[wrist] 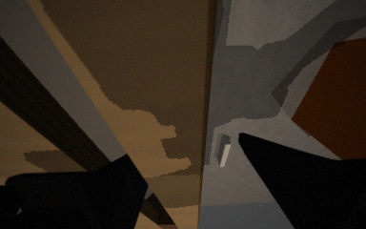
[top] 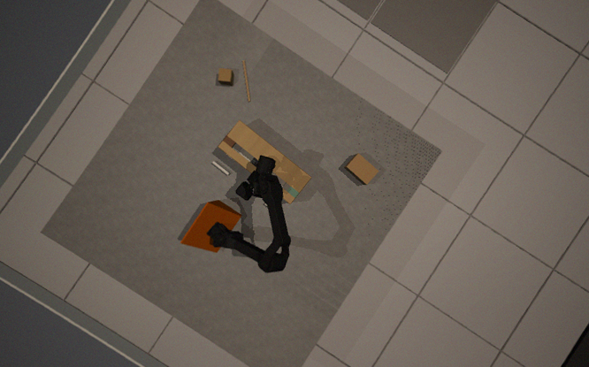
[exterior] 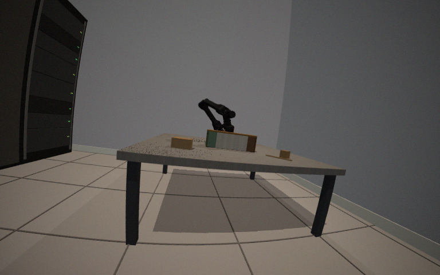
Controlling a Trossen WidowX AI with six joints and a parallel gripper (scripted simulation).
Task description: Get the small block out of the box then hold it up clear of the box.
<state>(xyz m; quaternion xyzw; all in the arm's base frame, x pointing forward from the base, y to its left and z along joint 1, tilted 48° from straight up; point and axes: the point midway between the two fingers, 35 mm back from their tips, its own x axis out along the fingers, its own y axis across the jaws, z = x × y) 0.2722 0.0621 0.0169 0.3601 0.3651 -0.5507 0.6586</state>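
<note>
Right now my gripper tip is 50 mm short of the small dark block and 20 mm to the right of it. Round my gripper tip: thin wooden stick: 300 mm ahead, 310 mm to the left, 80 mm below; then clear-fronted box: 40 mm ahead, 10 mm to the right, 20 mm below; then small tan cube: 250 mm ahead, 380 mm to the left, 60 mm below.
</note>
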